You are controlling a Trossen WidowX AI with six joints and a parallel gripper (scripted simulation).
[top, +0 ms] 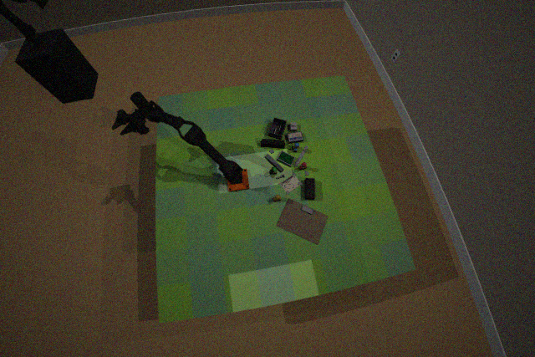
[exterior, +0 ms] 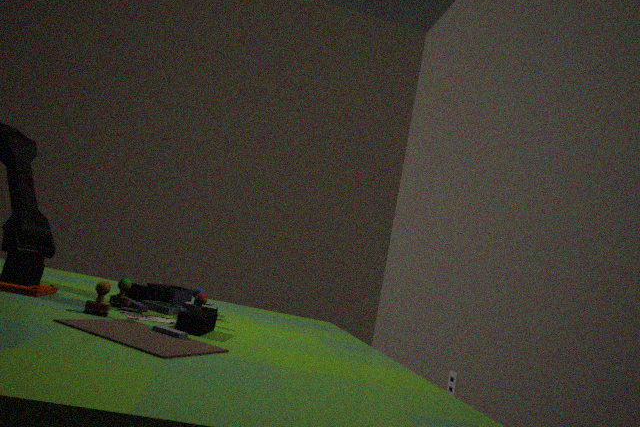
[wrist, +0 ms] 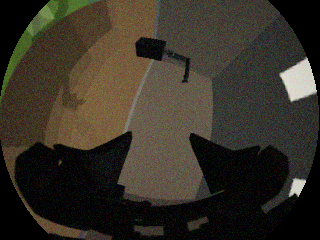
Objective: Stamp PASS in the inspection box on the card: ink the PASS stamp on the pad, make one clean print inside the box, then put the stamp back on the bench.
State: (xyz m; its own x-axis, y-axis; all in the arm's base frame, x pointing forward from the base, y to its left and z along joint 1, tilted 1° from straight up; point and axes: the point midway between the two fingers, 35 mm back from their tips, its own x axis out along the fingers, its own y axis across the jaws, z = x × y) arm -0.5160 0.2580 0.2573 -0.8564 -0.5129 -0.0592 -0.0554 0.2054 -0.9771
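Now: gripper tip 83 cm short of the dark tray, 25 cm above it and 3 cm to the right of it. Also, from my gripper tip: red-knobbed stamp 93 cm ahead, 24 cm to the right, 24 cm below; blue-knobbed stamp 91 cm ahead, 24 cm below, 11 cm to the right; tan-knobbed stamp 75 cm ahead, 39 cm to the right, 24 cm below.
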